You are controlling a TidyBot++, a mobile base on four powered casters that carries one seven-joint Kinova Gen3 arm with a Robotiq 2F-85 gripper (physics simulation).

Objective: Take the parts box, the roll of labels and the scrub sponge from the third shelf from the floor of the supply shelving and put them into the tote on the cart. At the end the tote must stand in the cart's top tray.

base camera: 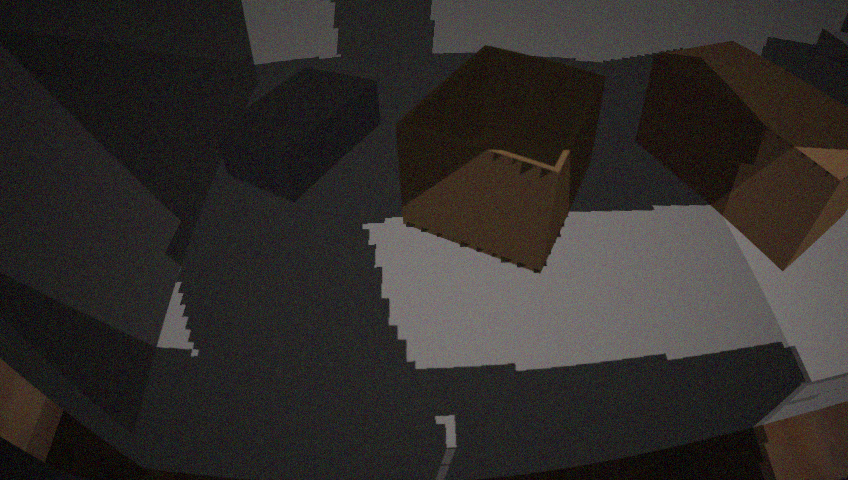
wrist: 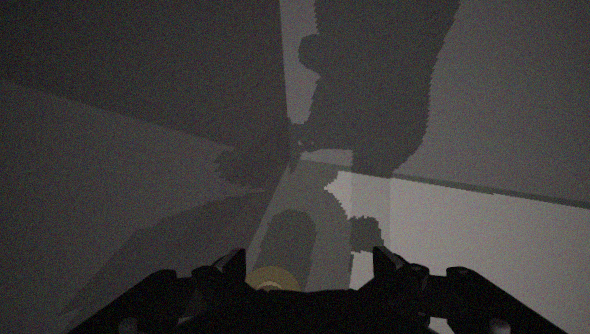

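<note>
The roll of labels [wrist: 274,278], a tan round thing, shows at the bottom of the wrist view, between the two fingers and nearer the left one. Its lower part is hidden behind the gripper's body. My gripper [wrist: 308,262] is open, with nothing held between its fingers. A pale shelf board [wrist: 480,245] of the supply shelving lies under and beyond the fingers, partly in shadow. The parts box, the scrub sponge and the tote cannot be made out in either view.
A dark grey side panel [wrist: 130,60] rises at the left of the wrist view, and a grey back panel [wrist: 515,100] stands behind the board. In the base camera view a brown box [base camera: 482,205], another brown box [base camera: 779,208] and a dark block [base camera: 297,130] show in dim light.
</note>
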